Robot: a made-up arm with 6 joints. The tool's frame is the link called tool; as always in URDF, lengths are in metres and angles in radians.
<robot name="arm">
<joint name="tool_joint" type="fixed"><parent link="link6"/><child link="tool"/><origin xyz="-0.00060 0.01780 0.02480" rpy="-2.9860 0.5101 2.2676"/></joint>
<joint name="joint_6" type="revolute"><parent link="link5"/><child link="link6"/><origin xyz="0.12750 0.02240 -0.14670" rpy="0.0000 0.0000 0.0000"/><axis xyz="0 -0.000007 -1"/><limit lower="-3.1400" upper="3.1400"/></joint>
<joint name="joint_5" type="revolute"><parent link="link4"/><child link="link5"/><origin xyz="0.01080 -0.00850 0.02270" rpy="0.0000 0.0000 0.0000"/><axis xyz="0 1 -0.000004"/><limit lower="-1.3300" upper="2.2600"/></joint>
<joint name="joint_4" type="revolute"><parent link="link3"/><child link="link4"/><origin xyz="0.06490 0.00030 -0.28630" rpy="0.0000 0.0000 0.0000"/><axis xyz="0 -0.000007 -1"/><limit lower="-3.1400" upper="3.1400"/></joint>
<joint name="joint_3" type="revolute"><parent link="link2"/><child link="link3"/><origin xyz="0.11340 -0.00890 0.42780" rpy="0.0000 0.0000 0.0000"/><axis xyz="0 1 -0.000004"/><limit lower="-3.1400" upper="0.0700"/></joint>
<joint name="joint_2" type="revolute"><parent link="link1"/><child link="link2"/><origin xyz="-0.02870 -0.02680 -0.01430" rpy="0.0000 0.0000 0.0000"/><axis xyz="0 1 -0.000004"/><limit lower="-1.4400" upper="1.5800"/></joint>
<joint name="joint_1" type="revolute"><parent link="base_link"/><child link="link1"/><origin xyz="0.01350 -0.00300 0.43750" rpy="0.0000 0.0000 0.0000"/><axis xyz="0 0 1"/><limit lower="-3.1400" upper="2.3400"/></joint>
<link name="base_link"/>
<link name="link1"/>
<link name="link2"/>
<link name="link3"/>
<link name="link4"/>
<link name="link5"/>
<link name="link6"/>
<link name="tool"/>
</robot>
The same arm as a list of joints. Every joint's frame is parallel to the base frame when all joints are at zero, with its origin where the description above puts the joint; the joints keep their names.
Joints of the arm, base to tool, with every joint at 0 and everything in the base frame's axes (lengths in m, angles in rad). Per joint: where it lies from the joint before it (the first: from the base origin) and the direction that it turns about. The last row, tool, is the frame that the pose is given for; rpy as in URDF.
joint_1: axis 0 0 1 offset 0.0135 -0.0030 0.4375
joint_2: axis 0 1 0 offset -0.0287 -0.0268 -0.0143
joint_3: axis 0 1 0 offset 0.1134 -0.0089 0.4278
joint_4: axis 0 0 -1 offset 0.0649 0.0003 -0.2863
joint_5: axis 0 1 0 offset 0.0108 -0.0085 0.0227
joint_6: axis 0 0 -1 offset 0.1275 0.0224 -0.1467
tool: offset -0.0006 0.0178 0.0248 rpy -2.9860 0.5101 2.2676
Joint limits (rad, base to tool): -3.1400..2.3400 -1.4400..1.5800 -3.1400..0.0700 -3.1400..3.1400 -1.3300..2.2600 -3.1400..3.1400

